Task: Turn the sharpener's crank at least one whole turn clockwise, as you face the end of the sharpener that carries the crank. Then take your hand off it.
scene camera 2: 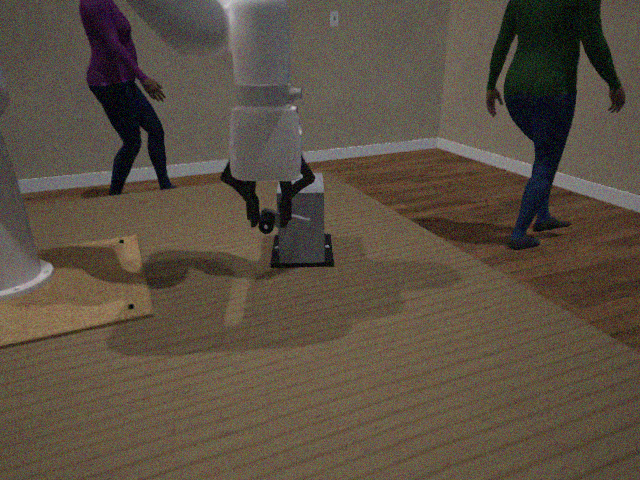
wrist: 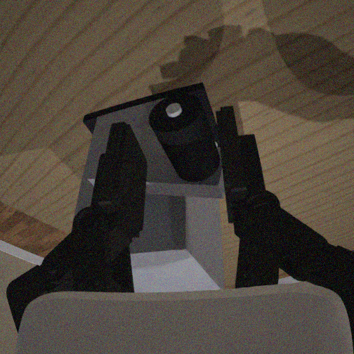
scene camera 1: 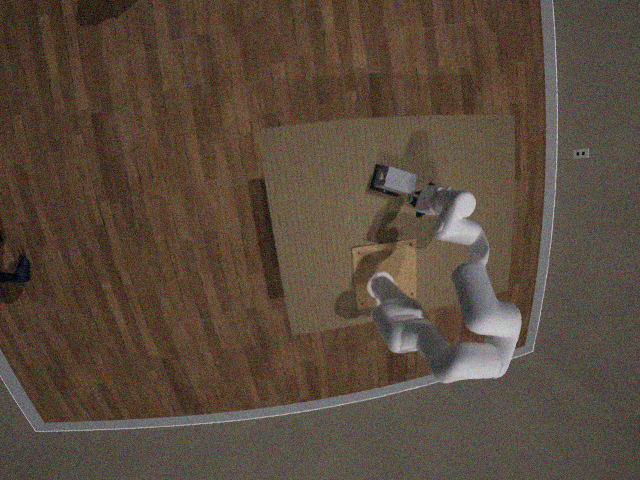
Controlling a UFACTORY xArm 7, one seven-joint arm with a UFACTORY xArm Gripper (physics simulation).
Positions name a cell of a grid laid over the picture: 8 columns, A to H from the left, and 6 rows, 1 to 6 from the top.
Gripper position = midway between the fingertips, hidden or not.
Note:
In view: the gripper (scene camera 2: D3) and a sharpener crank (scene camera 2: D3).
The gripper is seen too in the wrist view (wrist: E3).

